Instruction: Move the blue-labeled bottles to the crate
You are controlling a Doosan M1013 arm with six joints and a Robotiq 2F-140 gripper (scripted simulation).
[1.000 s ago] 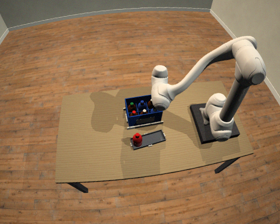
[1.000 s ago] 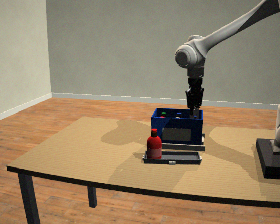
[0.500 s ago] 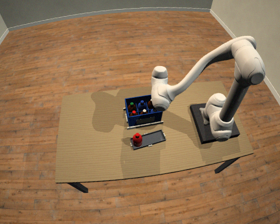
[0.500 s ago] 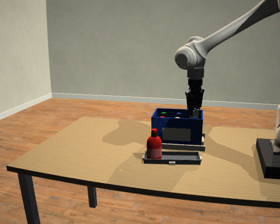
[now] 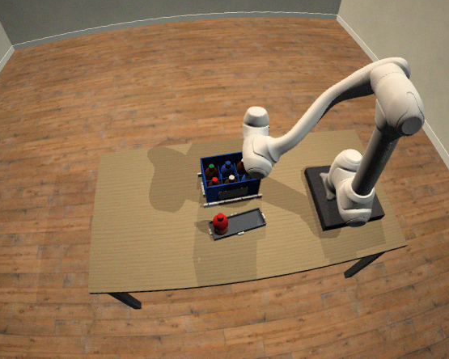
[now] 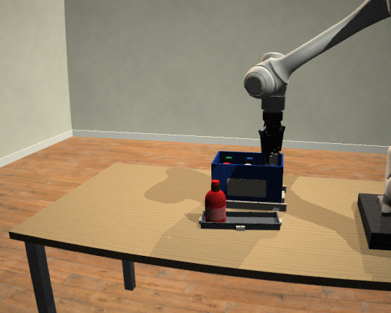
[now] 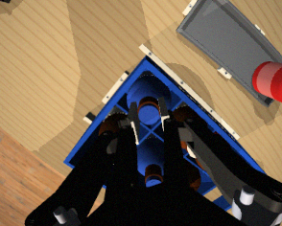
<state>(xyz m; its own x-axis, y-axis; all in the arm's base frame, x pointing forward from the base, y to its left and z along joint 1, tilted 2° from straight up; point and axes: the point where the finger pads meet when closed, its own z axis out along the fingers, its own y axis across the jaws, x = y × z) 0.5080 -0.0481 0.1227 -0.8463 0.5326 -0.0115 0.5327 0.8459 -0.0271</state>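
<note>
Right now the blue crate is 90 mm below my hand, 90 mm ahead of it and 30 mm to the right of it. Also, from my hand: dark tray (200 mm to the left, 160 mm below, 70 mm ahead); red-labeled bottle (220 mm to the left, 160 mm ahead, 90 mm below).
</note>
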